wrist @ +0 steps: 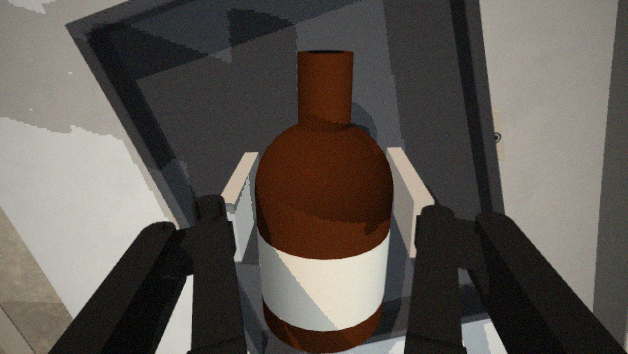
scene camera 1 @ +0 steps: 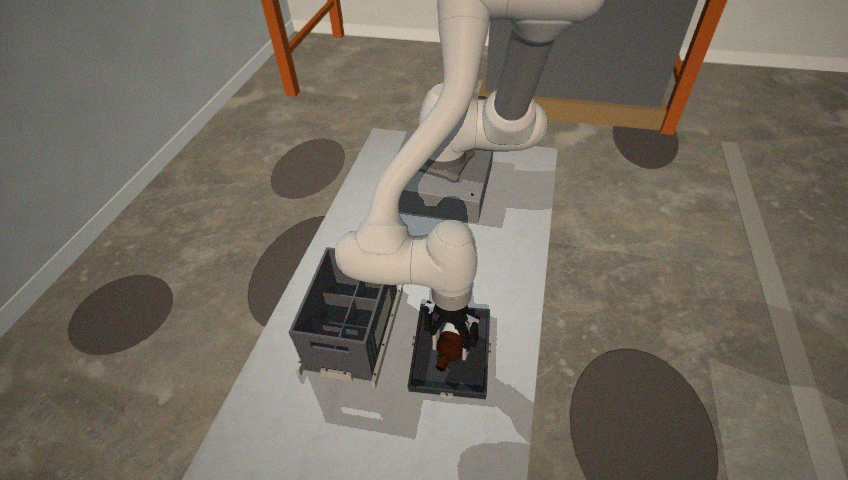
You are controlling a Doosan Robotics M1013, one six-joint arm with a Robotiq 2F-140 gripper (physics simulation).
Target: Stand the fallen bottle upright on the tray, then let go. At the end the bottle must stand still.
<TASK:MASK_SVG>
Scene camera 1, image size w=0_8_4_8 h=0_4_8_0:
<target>gripper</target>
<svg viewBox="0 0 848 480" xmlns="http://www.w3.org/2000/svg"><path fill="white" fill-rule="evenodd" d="M427 301L423 308L425 313L424 330L431 332L433 350L437 348L440 326L443 322L451 323L463 342L462 360L466 360L470 346L475 347L478 341L480 317L475 316L474 318L470 316L468 305L457 311L447 311ZM433 310L439 316L435 325L432 325Z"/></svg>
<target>brown bottle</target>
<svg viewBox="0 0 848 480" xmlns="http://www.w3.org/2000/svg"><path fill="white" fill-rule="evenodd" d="M451 323L446 323L437 341L437 352L440 358L435 368L441 372L446 370L449 361L456 361L463 355L463 342L458 331Z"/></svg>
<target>grey divided crate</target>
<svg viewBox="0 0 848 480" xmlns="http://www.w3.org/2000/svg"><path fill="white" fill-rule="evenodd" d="M326 247L288 333L290 338L292 338L304 370L321 373L321 368L351 372L353 378L371 381L396 297L397 286L368 283L348 277L337 266L335 248Z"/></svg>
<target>dark tray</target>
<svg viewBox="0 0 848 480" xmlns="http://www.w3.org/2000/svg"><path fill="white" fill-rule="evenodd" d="M447 322L443 322L443 324L440 326L439 337ZM433 310L432 325L435 325L439 316ZM421 304L409 374L408 391L440 395L441 392L453 393L453 396L486 399L490 309L468 307L470 316L474 318L475 316L480 317L477 344L475 347L470 346L466 360L462 360L461 357L456 361L449 361L446 370L441 372L435 368L440 355L437 352L437 348L433 350L431 332L424 330L425 313L423 308L425 304Z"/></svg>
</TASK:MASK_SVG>
